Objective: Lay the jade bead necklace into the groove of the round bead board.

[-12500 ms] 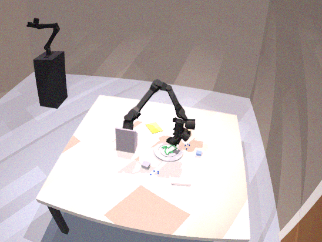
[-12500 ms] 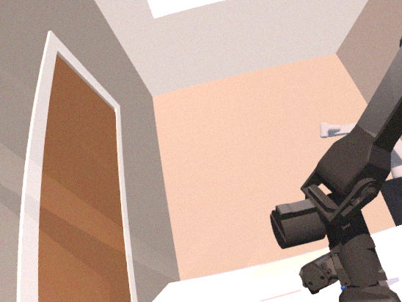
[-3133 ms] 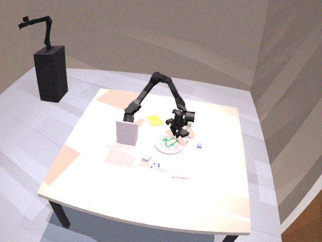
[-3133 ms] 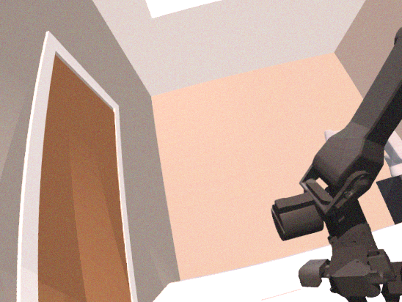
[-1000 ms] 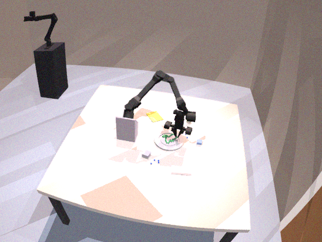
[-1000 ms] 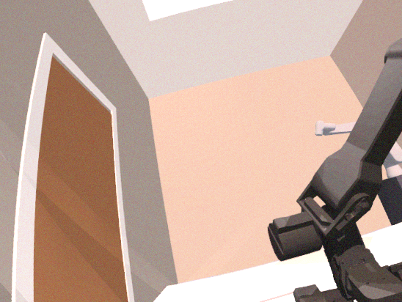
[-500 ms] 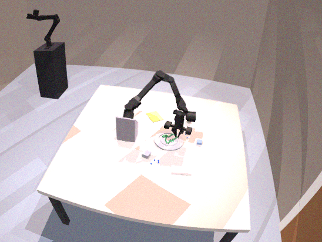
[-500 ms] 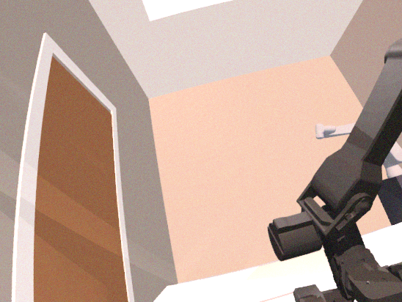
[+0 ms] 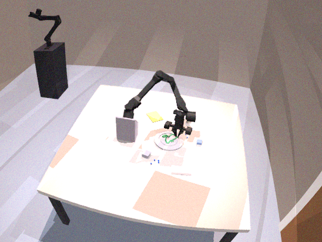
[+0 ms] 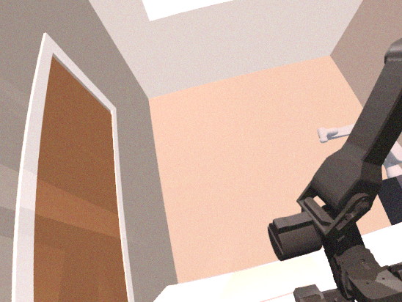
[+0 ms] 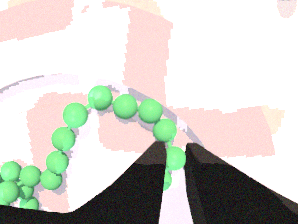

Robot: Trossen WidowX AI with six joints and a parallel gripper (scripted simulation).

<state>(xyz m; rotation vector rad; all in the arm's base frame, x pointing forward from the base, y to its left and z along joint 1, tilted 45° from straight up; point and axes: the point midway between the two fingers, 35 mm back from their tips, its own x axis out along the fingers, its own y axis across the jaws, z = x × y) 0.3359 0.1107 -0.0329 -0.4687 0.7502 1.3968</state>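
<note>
My gripper tip is now 5 cm past the round white bead board, 3 cm to the left of it and 1 cm above it. From my gripper tip the other things lie so: yellow sheet 19 cm behind, 22 cm to the left, 1 cm below; blue block 16 cm ahead, 1 cm to the right, 1 cm below; cream block 7 cm ahead, 21 cm to the left.
</note>
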